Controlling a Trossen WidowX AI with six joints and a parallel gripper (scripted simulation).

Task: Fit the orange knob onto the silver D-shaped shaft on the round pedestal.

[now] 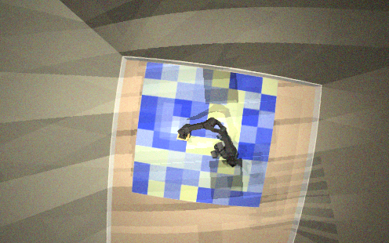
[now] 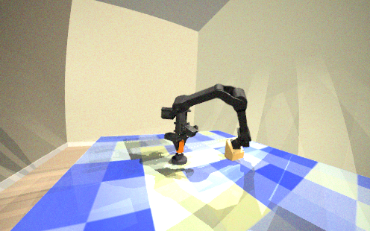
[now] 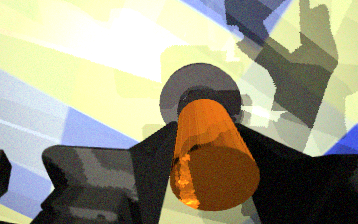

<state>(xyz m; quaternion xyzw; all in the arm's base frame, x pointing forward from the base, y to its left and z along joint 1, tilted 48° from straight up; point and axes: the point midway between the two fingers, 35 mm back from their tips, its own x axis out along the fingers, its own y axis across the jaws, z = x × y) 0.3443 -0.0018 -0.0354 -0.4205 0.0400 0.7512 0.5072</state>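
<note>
My gripper tip is 40 mm above the round dark pedestal. From my gripper tip the other things lie so: orange knob 30 mm above.
</note>
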